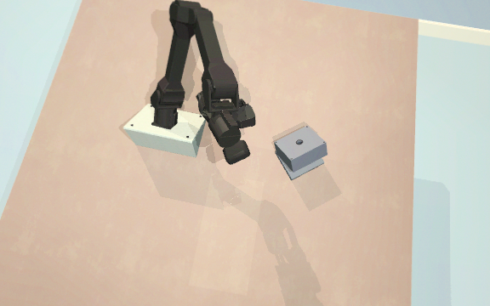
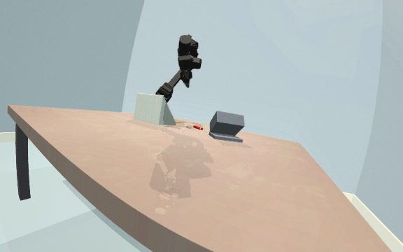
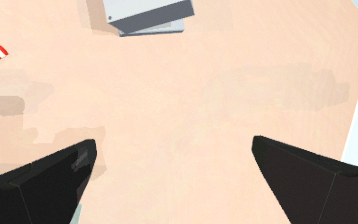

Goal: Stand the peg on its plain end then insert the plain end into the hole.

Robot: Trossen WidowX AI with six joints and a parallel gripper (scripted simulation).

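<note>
Right now my gripper tip is 220 mm above the red peg, 200 mm to the right of it and 30 mm past it. Also, from my gripper tip: grey sloped panel (180 mm ahead, 160 mm below, 100 mm to the left).
</note>
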